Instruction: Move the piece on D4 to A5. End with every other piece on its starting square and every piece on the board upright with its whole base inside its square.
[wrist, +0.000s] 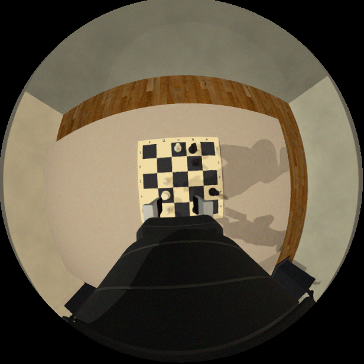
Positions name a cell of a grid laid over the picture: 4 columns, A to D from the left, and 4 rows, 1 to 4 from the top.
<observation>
In view: the gripper (B3) and a chessboard (B2).
</observation>
